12 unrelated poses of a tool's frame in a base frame.
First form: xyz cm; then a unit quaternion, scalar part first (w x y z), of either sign.
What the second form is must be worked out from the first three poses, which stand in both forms.
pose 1, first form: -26.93, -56.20, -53.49, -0.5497, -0.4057, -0.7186, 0.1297
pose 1, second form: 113.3, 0.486, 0.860, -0.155, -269.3, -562.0, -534.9
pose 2, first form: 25.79, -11.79, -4.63, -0.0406, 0.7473, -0.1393, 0.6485
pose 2, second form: 175.3, -0.748, 0.139, -0.649, 257.9, -117.9, -46.3
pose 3, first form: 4.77, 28.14, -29.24, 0.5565, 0.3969, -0.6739, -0.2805
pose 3, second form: 112.4, 0.478, -0.811, -0.338, 47.7, 281.4, -292.4
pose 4, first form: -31.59, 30.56, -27.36, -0.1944, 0.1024, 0.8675, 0.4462
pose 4, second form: 157.6, -0.104, -0.884, -0.455, -315.9, 305.6, -273.6
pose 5, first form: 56.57, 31.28, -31.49, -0.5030, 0.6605, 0.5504, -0.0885
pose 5, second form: 119.6, -0.764, -0.637, 0.102, 565.7, 312.8, -314.9
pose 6, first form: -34.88, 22.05, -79.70, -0.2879, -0.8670, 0.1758, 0.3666
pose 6, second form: 146.5, 0.905, -0.184, -0.383, -348.8, 220.5, -797.0
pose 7, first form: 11.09, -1.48, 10.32, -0.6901, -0.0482, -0.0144, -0.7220
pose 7, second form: 92.7, 0.067, 0.020, 0.998, 110.9, -14.8, 103.2
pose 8, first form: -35.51, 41.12, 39.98, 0.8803, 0.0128, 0.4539, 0.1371
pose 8, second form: 56.6, 0.027, 0.957, 0.289, -355.1, 411.2, 399.8
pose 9, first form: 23.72, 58.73, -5.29, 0.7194, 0.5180, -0.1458, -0.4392
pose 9, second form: 88.0, 0.746, -0.210, -0.632, 237.2, 587.3, -52.9
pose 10, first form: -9.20, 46.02, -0.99, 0.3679, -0.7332, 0.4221, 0.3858
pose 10, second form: 136.8, -0.789, 0.454, 0.415, -92.0, 460.2, -9.9
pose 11, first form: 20.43, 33.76, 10.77, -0.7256, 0.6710, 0.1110, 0.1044
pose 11, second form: 87.0, -0.975, -0.161, -0.152, 204.3, 337.6, 107.7
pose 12, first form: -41.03, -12.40, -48.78, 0.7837, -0.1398, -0.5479, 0.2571
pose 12, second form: 76.8, -0.225, -0.882, 0.414, -410.3, -124.0, -487.8
